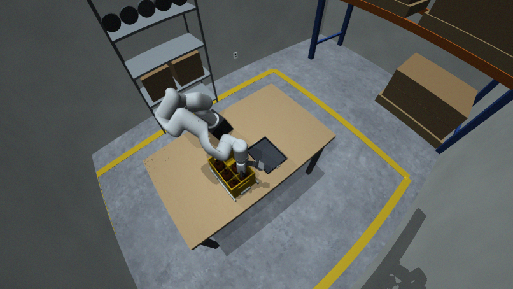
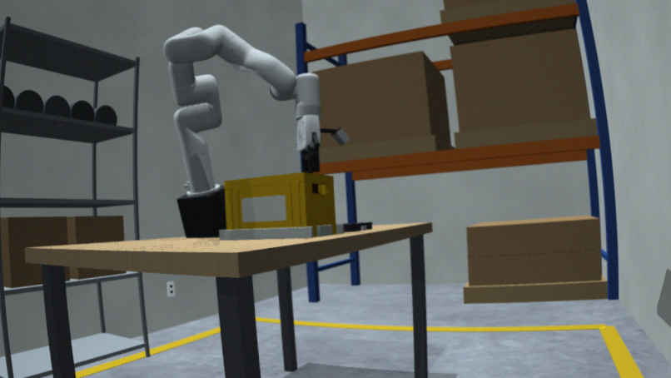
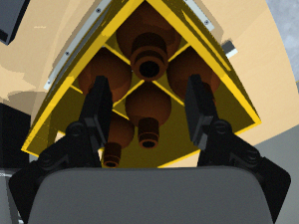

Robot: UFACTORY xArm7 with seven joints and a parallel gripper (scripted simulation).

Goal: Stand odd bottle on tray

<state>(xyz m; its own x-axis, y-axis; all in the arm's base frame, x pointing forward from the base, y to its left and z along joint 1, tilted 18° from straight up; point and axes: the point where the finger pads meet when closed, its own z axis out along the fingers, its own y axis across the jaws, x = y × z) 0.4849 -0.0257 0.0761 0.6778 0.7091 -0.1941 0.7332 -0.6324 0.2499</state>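
The bottle is 120 mm below my hand. Also, from my hand: tray: 80 mm behind, 250 mm to the left, 190 mm below; crate: 90 mm behind, 50 mm to the right, 120 mm below.
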